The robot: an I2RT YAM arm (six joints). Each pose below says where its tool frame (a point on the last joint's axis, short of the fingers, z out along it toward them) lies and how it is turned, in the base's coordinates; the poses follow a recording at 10 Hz.
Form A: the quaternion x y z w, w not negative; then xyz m.
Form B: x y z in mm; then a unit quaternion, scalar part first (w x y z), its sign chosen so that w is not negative. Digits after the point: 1 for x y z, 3 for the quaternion.
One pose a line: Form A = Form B
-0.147, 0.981, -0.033, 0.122, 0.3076, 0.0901, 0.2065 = 307.6, 90.1, 206.5, 0.122, -0.147, 0.981, -0.033
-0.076, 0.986, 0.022, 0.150, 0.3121, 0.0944, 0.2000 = 312.1, 94.4, 200.0, 0.150, -0.076, 0.986, 0.022
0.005, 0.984, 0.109, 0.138, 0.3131, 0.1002, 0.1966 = 313.1, 100.2, 196.6, 0.138, 0.005, 0.984, 0.109
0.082, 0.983, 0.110, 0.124, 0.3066, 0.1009, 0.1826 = 306.6, 100.9, 182.6, 0.124, 0.082, 0.983, 0.110
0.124, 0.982, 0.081, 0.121, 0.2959, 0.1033, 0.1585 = 295.9, 103.3, 158.5, 0.121, 0.124, 0.982, 0.081
